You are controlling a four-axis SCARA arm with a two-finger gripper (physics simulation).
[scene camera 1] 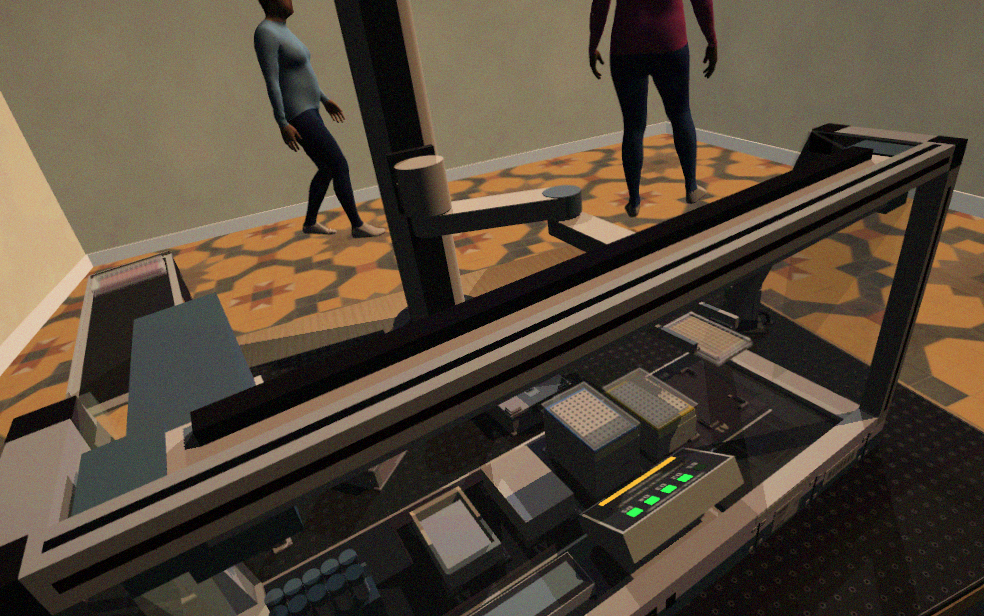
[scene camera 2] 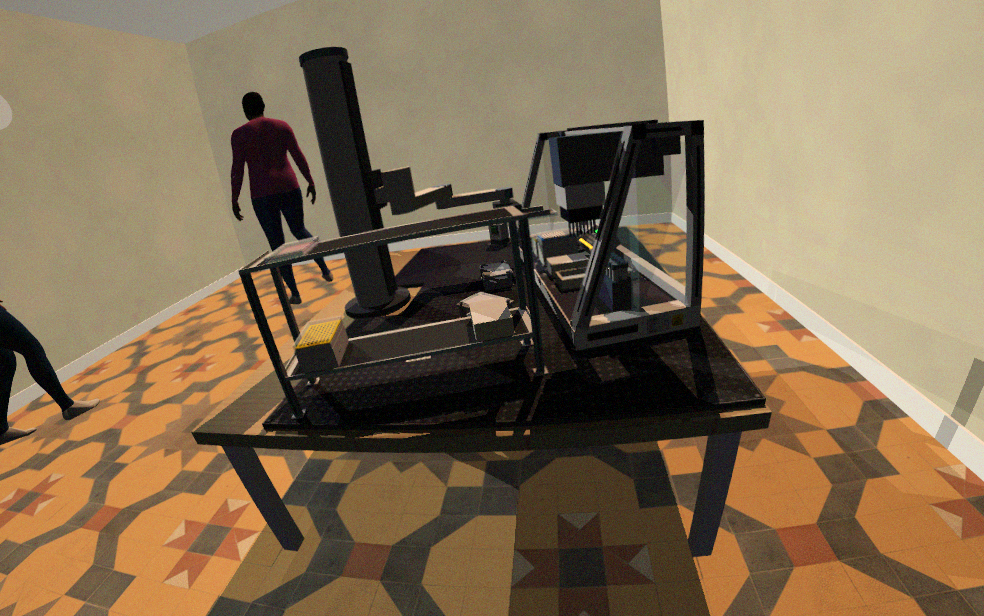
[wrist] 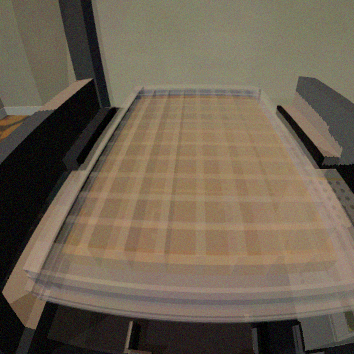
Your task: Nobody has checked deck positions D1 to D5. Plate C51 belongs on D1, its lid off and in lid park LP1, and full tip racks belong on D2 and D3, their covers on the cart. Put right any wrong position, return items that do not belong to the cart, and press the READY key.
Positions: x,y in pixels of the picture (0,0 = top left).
Labels:
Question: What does my gripper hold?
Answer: A peach-tinted well plate.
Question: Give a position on a frame rail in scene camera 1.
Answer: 38,571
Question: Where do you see a peach-tinted well plate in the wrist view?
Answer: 199,203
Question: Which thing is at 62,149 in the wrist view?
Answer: My gripper.

